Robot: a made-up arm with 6 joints.
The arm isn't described. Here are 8 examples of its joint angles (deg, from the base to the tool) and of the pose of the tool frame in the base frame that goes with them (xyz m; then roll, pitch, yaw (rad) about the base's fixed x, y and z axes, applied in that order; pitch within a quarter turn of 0, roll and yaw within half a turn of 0).
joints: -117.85 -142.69 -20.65 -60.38 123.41 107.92
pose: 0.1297 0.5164 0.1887 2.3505 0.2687 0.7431
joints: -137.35 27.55 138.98 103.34 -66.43 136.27
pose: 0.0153 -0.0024 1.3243 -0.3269 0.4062 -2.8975
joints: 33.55 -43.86 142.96 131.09 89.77 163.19
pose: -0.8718 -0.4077 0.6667 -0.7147 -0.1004 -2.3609
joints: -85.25 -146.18 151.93 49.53 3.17 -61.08
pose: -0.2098 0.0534 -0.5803 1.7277 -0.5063 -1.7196
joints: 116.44 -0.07 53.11 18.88 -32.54 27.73
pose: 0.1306 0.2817 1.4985 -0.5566 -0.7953 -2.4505
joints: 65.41 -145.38 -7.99 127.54 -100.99 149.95
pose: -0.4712 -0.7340 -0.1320 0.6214 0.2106 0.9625
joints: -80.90 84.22 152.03 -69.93 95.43 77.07
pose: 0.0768 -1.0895 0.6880 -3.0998 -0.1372 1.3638
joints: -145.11 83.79 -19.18 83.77 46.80 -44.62
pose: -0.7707 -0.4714 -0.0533 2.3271 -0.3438 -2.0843
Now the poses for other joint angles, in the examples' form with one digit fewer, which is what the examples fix.
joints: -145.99 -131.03 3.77 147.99 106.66 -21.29
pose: 0.909 0.378 0.022 -1.676 1.191 -2.083
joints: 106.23 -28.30 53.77 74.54 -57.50 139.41
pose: 0.215 -0.456 1.447 -0.833 0.827 1.523
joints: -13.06 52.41 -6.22 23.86 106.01 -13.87
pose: 0.777 -0.446 0.498 -1.514 -0.803 -2.878
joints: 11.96 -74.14 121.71 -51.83 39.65 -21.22
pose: -1.140 -0.428 0.634 0.631 -0.009 -0.699
